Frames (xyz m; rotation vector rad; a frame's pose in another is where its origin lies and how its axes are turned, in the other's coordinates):
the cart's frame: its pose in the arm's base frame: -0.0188 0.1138 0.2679 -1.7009 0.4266 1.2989
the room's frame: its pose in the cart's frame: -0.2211 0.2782 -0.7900 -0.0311 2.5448 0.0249
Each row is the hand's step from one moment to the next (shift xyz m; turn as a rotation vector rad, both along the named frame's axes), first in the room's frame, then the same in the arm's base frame.
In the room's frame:
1: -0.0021 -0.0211 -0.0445 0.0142 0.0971 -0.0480
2: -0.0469 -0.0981 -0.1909 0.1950 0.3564 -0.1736
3: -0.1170 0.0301 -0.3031 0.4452 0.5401 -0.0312
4: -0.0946 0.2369 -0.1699 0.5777 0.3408 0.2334
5: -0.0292 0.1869 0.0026 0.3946 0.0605 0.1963
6: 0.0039 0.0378 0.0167 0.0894 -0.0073 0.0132
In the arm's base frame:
1: -0.0141 0.0368 0.0296 -0.1041 -0.0325 -0.0072
2: -0.0554 0.1866 0.1019 -0.3779 -0.2145 0.0799
3: -0.2269 0.2292 0.0497 -0.4152 -0.5518 0.1185
4: -0.2913 0.0350 -0.0886 -0.0880 -0.6833 0.1724
5: -0.1378 -0.0778 -0.1037 0.0927 -0.3990 0.1735
6: -0.0169 -0.0311 -0.0216 0.0157 -0.0624 0.0639

